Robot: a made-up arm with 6 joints.
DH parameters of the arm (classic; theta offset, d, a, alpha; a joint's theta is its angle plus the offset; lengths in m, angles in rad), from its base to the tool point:
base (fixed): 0 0.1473 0 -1.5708
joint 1: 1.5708 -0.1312 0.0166 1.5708
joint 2: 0 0.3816 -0.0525 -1.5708
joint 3: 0 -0.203 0.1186 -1.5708
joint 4: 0 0.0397 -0.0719 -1.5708
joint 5: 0 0.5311 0.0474 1.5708
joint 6: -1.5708 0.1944 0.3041 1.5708
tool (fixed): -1.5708 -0.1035 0 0
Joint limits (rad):
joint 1: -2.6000..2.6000
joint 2: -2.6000..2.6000
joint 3: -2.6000..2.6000
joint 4: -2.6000..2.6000
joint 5: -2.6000..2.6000
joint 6: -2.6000..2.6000
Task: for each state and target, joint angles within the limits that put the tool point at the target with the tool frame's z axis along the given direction. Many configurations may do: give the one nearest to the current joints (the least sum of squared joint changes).
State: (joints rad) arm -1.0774 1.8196 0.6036 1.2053 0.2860 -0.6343
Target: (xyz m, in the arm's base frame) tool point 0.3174 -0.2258 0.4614 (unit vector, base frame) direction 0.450 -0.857 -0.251
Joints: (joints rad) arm -1.9910 1.7207 0.1717 0.9131 1.0054 -0.8467
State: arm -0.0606 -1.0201 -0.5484 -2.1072 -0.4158 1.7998
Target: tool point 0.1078 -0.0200 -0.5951 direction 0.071 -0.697 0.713
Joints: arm 0.5231 -0.4012 -1.0121 -2.5254 -0.6203 1.3578
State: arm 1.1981 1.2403 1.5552 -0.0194 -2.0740 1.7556
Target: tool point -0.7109 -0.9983 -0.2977 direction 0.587 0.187 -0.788
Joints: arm 1.8276 0.6033 1.9537 0.0363 -2.0723 2.5282
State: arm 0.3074 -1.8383 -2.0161 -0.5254 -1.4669 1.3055
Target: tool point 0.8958 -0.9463 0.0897 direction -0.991 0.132 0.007
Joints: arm 0.8324 -0.9767 -1.3092 -0.6516 -1.6661 2.0534
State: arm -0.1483 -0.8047 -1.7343 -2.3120 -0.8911 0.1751
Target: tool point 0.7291 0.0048 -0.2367 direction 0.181 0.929 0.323
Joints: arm 0.6884 -1.2916 -2.3428 -2.5356 -0.9133 -0.2947
